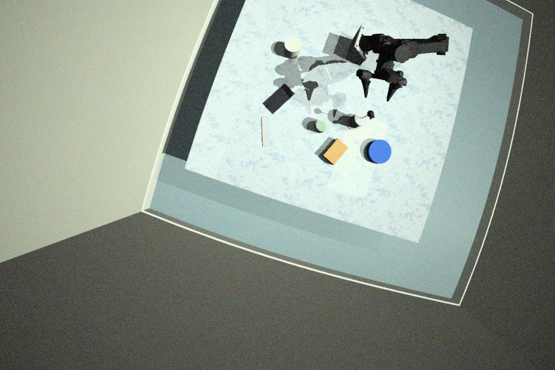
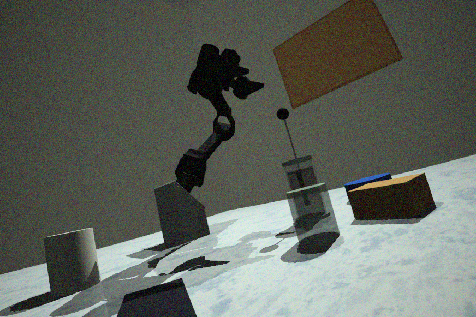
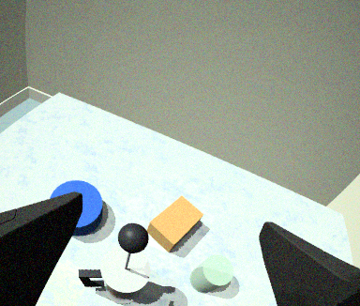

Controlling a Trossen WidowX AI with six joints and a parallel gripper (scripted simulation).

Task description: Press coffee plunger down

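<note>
Now: the coffee press 24 cm below my gripper tip, 4 cm to the left of it and 2 cm ahead of it. Round my gripper tip: blue cylinder: 34 cm below, 18 cm to the left, 13 cm ahead; pale green glass cylinder: 32 cm below, 14 cm to the right, 11 cm ahead; dark slab: 37 cm to the right, 36 cm below, 4 cm ahead.
</note>
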